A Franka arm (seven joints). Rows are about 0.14 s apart.
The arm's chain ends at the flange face. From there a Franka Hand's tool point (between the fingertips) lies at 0.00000 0.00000 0.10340 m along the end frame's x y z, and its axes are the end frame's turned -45 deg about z.
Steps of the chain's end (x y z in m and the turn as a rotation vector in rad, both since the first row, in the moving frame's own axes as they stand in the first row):
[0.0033 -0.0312 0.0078 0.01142 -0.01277 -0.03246]
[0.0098 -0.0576 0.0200 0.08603 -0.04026 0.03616]
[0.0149 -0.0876 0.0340 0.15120 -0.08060 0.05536]
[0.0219 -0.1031 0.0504 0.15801 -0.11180 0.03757]
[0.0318 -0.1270 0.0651 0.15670 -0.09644 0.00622]
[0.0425 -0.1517 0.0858 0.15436 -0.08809 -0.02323]
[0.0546 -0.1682 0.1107 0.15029 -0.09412 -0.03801]
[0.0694 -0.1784 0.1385 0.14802 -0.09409 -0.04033]
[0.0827 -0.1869 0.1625 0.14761 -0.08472 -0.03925]
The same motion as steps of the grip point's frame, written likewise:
[0.0243 -0.0215 0.0078 0.01710 -0.00095 -0.03246]
[0.0512 -0.0430 0.0195 0.08930 0.03236 0.03616]
[0.0781 -0.0681 0.0325 0.16391 0.04992 0.05536]
[0.0921 -0.0770 0.0485 0.19078 0.03268 0.03757]
[0.1167 -0.0857 0.0634 0.17900 0.04261 0.00622]
[0.1419 -0.0949 0.0842 0.17144 0.04686 -0.02323]
[0.1613 -0.0982 0.1091 0.17282 0.03972 -0.03801]
[0.1788 -0.0948 0.1369 0.17120 0.03813 -0.04033]
[0.1949 -0.0907 0.1610 0.16428 0.04447 -0.03925]

